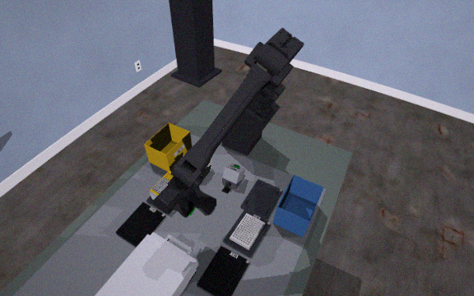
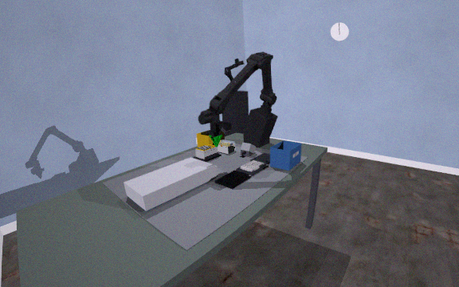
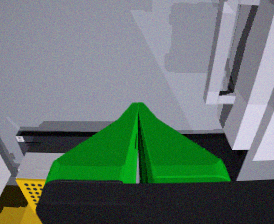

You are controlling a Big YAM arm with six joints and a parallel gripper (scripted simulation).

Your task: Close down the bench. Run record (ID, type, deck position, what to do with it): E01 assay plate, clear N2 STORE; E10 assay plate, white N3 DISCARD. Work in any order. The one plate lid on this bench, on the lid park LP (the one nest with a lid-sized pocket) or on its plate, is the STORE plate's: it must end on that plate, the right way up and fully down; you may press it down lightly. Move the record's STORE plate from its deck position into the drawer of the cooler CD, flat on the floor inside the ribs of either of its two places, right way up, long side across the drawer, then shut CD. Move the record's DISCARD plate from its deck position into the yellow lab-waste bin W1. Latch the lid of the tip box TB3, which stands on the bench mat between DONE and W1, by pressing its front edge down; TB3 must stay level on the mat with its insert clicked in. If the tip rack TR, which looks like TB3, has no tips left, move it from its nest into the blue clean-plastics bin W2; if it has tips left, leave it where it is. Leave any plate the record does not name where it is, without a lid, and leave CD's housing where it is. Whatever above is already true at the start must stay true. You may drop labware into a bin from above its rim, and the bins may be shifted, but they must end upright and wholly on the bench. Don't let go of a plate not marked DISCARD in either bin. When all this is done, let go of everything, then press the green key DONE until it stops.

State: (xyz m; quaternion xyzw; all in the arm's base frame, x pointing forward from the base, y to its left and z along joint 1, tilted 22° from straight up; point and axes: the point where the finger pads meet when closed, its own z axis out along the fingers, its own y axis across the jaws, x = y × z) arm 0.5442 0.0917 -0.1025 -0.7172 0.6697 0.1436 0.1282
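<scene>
Right now the white assay plate is 18 cm to the left of my hand, 12 cm below it and 12 cm behind it. Round my hand: black plate (19 cm to the left, 12 cm below, 6 cm ahead); then plate lid (19 cm ahead, 11 cm below, 1 cm to the left); then clear plate (19 cm ahead, 12 cm below, 1 cm to the left).
</scene>
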